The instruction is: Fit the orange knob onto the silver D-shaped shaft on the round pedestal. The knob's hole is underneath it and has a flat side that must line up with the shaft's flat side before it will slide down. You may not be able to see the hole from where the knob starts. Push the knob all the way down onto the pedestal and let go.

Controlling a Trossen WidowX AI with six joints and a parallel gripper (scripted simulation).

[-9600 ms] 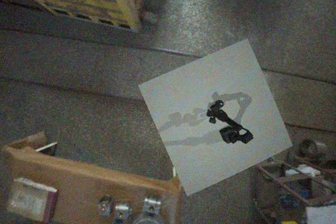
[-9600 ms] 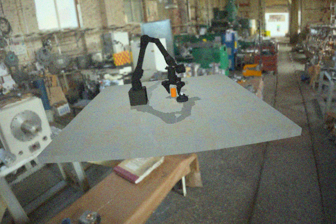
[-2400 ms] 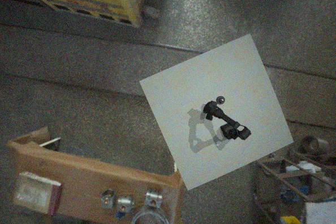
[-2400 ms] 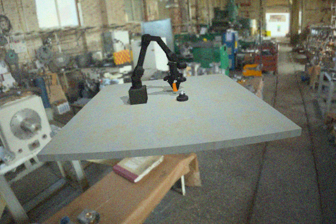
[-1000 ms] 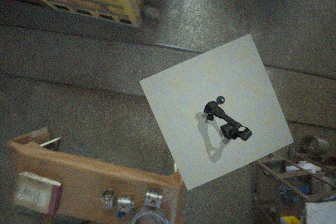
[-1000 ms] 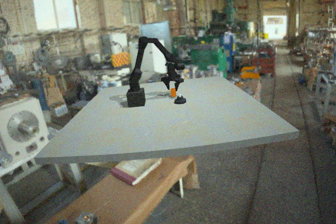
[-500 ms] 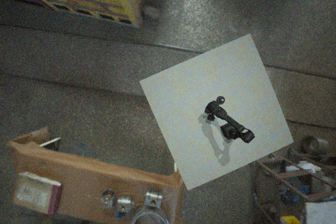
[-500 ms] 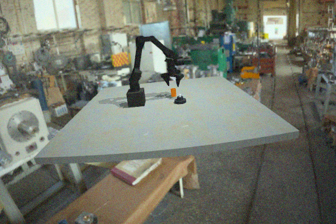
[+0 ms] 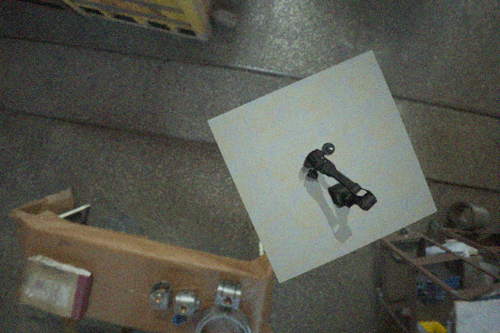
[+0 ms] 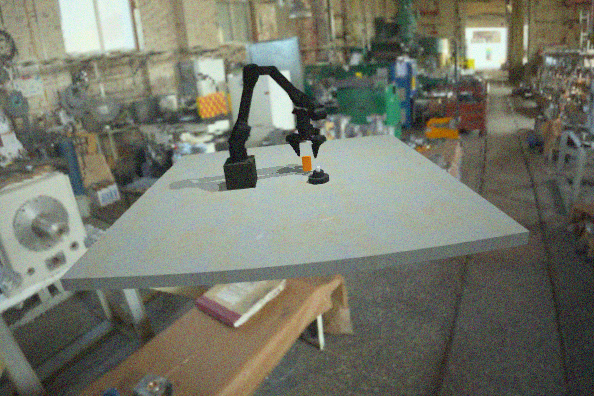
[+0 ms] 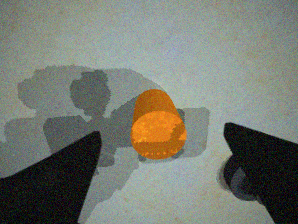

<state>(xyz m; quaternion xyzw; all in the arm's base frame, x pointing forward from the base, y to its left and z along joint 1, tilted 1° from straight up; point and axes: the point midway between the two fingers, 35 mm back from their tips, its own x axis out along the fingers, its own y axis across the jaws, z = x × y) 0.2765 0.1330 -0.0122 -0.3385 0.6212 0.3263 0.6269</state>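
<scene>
The orange knob lies 2 cm below my gripper tip. Round my gripper tip: round pedestal (16 cm to the right, 5 cm ahead, 3 cm below).
</scene>
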